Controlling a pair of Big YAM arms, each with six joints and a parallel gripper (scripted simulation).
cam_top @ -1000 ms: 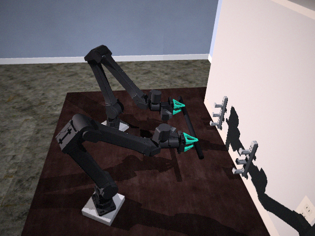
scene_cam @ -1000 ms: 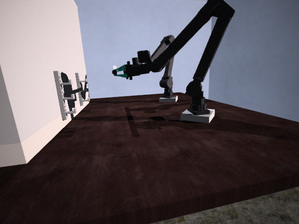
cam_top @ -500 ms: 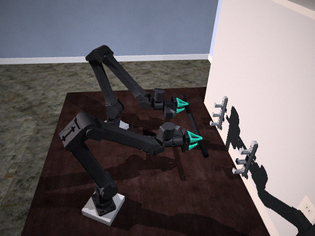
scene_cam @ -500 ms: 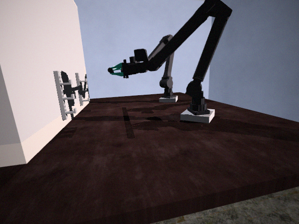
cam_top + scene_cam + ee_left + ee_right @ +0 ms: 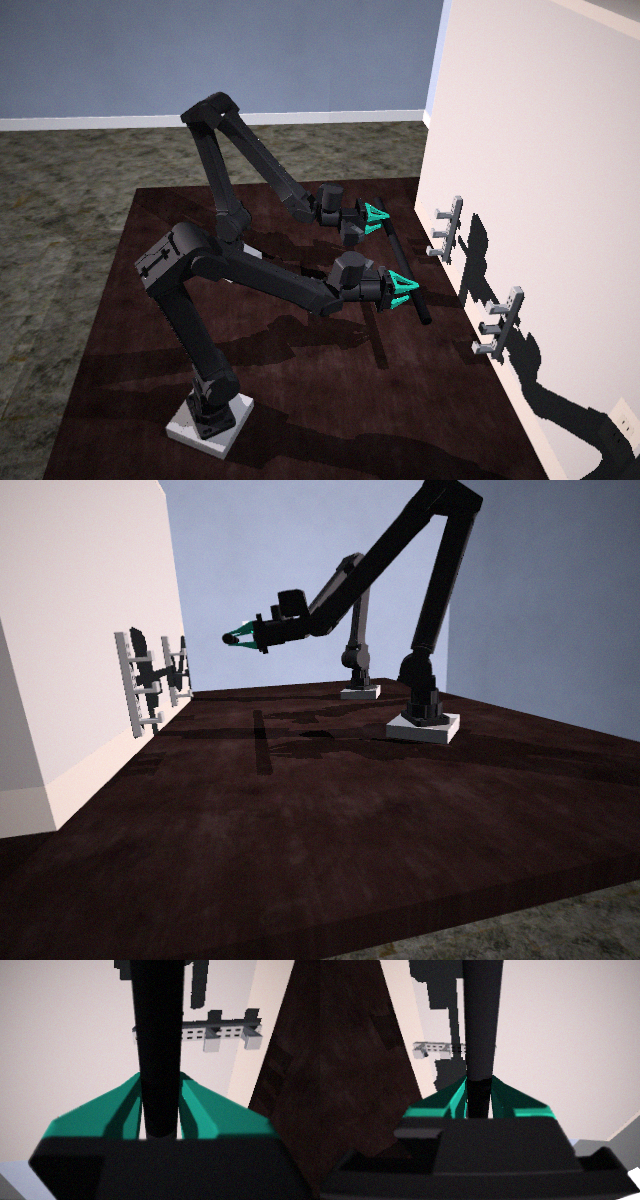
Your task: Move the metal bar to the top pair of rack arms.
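The dark metal bar is 15 cm to the left of my right hand and 1 cm behind it. The rest, counted from my right hand: white wall 39 cm ahead, 19 cm above, 14 cm to the left.
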